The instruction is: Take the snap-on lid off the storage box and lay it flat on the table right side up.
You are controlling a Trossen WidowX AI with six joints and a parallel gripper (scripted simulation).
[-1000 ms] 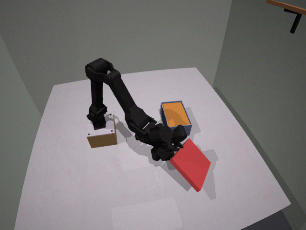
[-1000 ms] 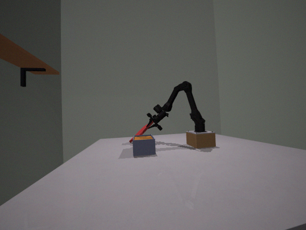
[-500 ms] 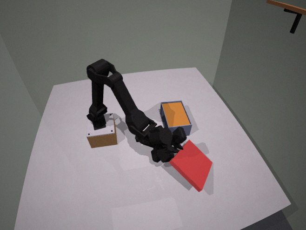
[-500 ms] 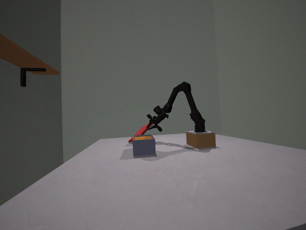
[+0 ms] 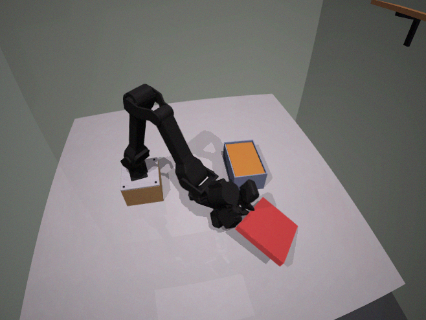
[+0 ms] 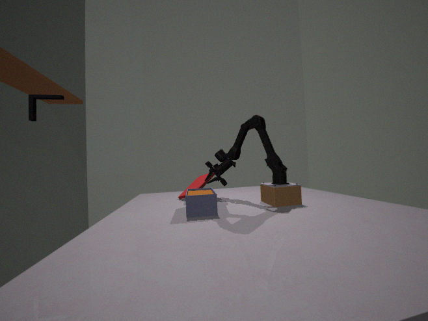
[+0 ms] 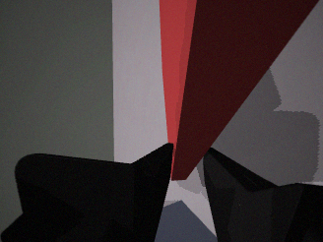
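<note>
The red lid is 4 cm ahead of my gripper tip, 7 cm to the right of it and 2 cm below it. From my gripper tip the other things lie so: blue storage box (10 cm ahead, 25 cm to the left, 6 cm below).
</note>
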